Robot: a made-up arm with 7 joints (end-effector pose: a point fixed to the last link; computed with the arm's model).
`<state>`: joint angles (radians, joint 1 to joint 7).
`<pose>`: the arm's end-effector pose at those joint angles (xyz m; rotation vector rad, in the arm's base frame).
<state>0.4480 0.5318 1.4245 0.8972 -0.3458 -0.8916 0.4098</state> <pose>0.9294 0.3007 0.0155 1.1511 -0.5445 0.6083</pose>
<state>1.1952 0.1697 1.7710 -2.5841 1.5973 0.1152 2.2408</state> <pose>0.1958 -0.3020 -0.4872 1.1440 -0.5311 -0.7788</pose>
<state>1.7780 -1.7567 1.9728 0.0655 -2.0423 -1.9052 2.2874</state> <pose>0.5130 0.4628 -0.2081 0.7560 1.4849 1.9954</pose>
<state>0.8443 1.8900 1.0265 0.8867 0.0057 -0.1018 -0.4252</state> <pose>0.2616 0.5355 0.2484 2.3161 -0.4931 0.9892</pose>
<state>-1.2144 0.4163 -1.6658 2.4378 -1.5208 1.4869 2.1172</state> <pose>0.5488 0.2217 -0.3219 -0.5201 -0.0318 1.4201</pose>
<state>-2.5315 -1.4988 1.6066 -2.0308 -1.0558 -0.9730 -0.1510</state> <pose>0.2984 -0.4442 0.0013 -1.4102 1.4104 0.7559</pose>
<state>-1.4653 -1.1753 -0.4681 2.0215 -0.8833 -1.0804 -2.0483</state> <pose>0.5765 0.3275 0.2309 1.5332 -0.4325 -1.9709</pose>
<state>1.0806 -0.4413 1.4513 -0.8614 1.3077 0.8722 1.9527</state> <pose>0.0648 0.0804 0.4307 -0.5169 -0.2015 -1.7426</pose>
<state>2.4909 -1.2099 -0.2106 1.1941 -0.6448 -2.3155 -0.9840</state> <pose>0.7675 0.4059 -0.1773 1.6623 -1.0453 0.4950</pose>
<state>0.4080 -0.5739 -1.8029 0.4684 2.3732 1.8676 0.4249</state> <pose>0.2354 0.0819 -0.3518 1.0247 1.2934 -1.7177</pose>
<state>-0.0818 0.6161 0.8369 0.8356 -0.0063 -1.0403 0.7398</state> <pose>0.8406 0.4452 -0.0428 0.1040 -0.2949 1.2385</pose>
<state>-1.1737 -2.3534 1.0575 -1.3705 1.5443 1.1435 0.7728</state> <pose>0.7032 0.2698 -0.2024 2.3461 0.2946 0.4219</pose>
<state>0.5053 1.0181 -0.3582 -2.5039 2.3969 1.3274 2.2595</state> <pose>-0.0253 0.3159 0.2976 -1.7887 -0.6424 1.0008</pose>
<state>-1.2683 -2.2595 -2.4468 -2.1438 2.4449 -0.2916 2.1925</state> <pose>0.3015 -0.4237 -0.3410 0.6037 -2.0270 -1.5218</pose>
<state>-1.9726 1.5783 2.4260 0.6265 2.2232 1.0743 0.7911</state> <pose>0.4813 0.1075 -0.2607 -2.9377 -0.5378 0.8037</pose>
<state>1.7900 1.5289 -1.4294 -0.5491 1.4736 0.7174 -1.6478</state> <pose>0.4148 0.3903 -0.1368 1.5294 -1.3391 -1.2414</pose>
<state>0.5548 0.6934 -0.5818 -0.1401 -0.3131 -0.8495 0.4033</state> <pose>0.6749 0.3235 -0.2642 -0.7688 0.1736 1.2406</pose>
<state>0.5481 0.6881 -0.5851 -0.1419 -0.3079 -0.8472 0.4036</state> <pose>0.6754 0.3189 -0.2681 -0.7694 0.1834 1.2359</pose>
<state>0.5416 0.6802 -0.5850 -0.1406 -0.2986 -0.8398 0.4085</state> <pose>0.6769 0.3146 -0.2714 -0.7627 0.1937 1.2259</pose>
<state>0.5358 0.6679 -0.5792 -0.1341 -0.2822 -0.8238 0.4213</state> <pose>0.6802 0.3110 -0.2739 -0.7433 0.2048 1.2073</pose>
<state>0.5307 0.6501 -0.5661 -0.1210 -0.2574 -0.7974 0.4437</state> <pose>0.6858 0.3080 -0.2756 -0.7083 0.2175 1.1782</pose>
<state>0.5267 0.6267 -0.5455 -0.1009 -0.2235 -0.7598 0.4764</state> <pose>0.6938 0.3056 -0.2768 -0.6558 0.2330 1.1381</pose>
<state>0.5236 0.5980 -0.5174 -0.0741 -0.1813 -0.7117 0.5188</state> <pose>0.7039 0.3034 -0.2782 -0.5857 0.2531 1.0886</pose>
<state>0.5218 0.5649 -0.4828 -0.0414 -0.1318 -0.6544 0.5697</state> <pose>0.7155 0.3013 -0.2801 -0.4987 0.2791 1.0320</pose>
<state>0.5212 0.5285 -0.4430 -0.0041 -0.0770 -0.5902 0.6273</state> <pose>0.7280 0.2992 -0.2833 -0.3973 0.3118 0.9719</pose>
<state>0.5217 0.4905 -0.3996 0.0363 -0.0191 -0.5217 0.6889</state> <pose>0.7403 0.2977 -0.2880 -0.2848 0.3501 0.9126</pose>
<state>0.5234 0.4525 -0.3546 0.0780 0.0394 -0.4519 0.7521</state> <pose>0.7518 0.2974 -0.2938 -0.1660 0.3924 0.8580</pose>
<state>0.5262 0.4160 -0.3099 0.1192 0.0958 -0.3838 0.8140</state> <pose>0.7620 0.2987 -0.3002 -0.0461 0.4360 0.8111</pose>
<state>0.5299 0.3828 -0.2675 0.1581 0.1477 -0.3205 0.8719</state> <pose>0.7706 0.3021 -0.3062 0.0687 0.4776 0.7742</pose>
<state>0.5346 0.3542 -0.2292 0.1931 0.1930 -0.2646 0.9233</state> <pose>0.7776 0.3071 -0.3108 0.1732 0.5141 0.7477</pose>
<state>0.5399 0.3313 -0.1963 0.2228 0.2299 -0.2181 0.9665</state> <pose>0.7832 0.3133 -0.3135 0.2623 0.5439 0.7308</pose>
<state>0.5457 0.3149 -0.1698 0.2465 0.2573 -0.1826 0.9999</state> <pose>0.7875 0.3199 -0.3140 0.3327 0.5650 0.7221</pose>
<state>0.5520 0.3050 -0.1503 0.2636 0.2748 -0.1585 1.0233</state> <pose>0.7906 0.3260 -0.3127 0.3827 0.5779 0.7194</pose>
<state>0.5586 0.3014 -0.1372 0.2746 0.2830 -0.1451 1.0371</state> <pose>0.7927 0.3315 -0.3097 0.4134 0.5827 0.7211</pose>
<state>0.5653 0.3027 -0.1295 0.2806 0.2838 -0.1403 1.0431</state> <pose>0.7940 0.3362 -0.3055 0.4282 0.5811 0.7254</pose>
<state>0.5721 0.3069 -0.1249 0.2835 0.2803 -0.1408 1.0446</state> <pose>0.7947 0.3405 -0.3008 0.4336 0.5759 0.7312</pose>
